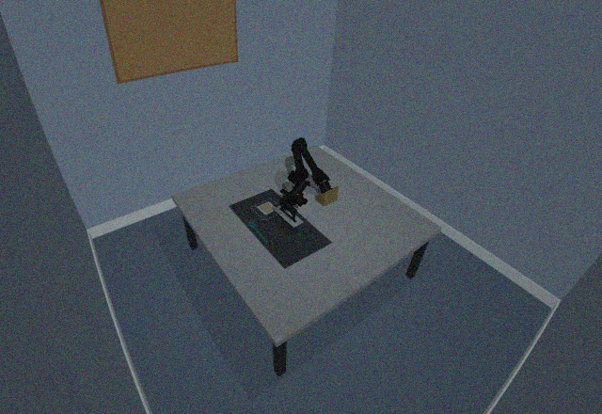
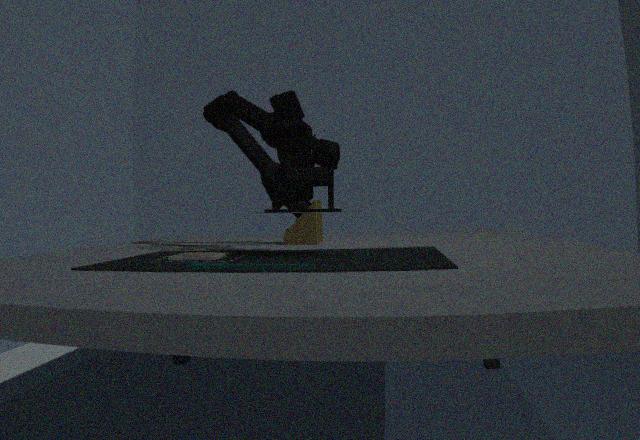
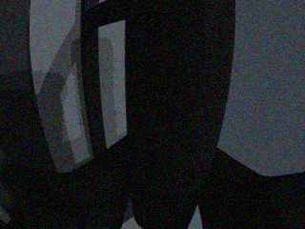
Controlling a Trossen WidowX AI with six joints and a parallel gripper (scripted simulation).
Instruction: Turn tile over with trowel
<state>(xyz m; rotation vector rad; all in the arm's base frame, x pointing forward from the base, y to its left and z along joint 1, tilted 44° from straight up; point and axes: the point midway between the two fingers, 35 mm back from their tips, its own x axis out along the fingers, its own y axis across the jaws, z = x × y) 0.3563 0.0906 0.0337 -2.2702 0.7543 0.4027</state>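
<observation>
The trowel lies 2 cm behind my gripper tip and 1 cm below it. Also, from my gripper tip: dark mat: 15 cm below, 4 cm to the right, 1 cm ahead; tile: 20 cm to the right, 13 cm below, 1 cm behind; teal strip: 15 cm ahead, 13 cm below, 6 cm to the right.
</observation>
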